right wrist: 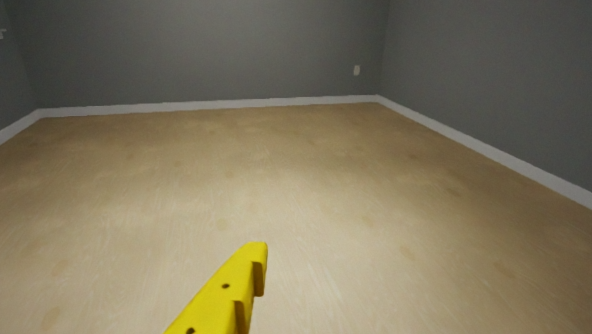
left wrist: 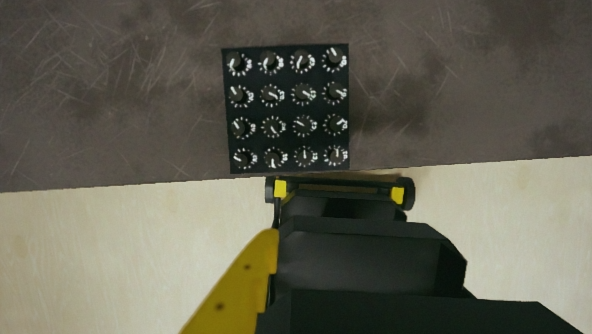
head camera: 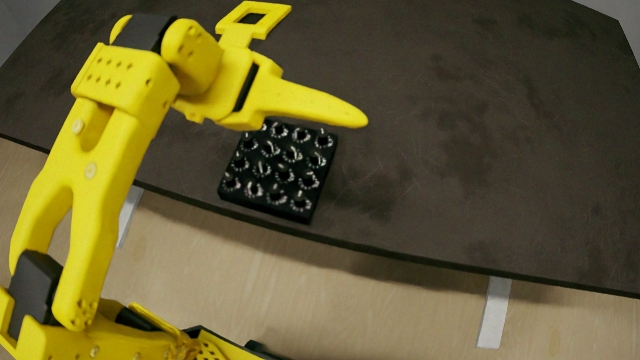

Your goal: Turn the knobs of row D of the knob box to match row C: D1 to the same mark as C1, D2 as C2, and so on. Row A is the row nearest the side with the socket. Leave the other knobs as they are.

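Frame: origin at the left arm's base, x ahead, y left, z up, level; metres.
Seen in the pictures: left end effector, tool point: [left wrist: 277, 245] [head camera: 238, 109]; right end effector, tool point: [right wrist: 265, 262].
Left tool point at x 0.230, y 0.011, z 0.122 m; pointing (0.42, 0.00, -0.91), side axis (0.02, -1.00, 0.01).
Pixels of each thing's top centre, then the offset from my left tool point to it. "*": a spot on its surface instead. Level surfaces: height alone.
- black knob box, middle of its top: [left wrist: 286, 109] [head camera: 275, 154] dx +0.050, dy +0.006, dz -0.138 m
- dark table top, its level: dz -0.177 m
- pale table leg, surface spot: [head camera: 495, 312] * dx +0.203, dy -0.534, dz -0.871 m
- wooden floor, its level: dz -0.897 m
The black knob box [head camera: 277, 161] [left wrist: 286, 78] lies near the table's edge, with knobs in a four by four grid. In the left wrist view, the right-hand column's pointers aim, from top to bottom, up-left, down-right, up-right and up. The column beside it aims down-left, down-right, up-left and up. The row letters are too small to read surely, and the socket does not show. My left gripper [head camera: 359, 120] [left wrist: 271, 236] is open above the table, with one jaw showing in its wrist view. My right gripper [right wrist: 259, 246] is open over the floor, away from the box.
The dark table top [head camera: 450, 150] [left wrist: 125, 100] ends close beside the box. A pale table leg [head camera: 495, 312] stands below its edge. My cart's dark body [left wrist: 360, 260] lies below the box in the left wrist view. Grey walls [right wrist: 225, 50] surround the wooden floor [right wrist: 350, 200].
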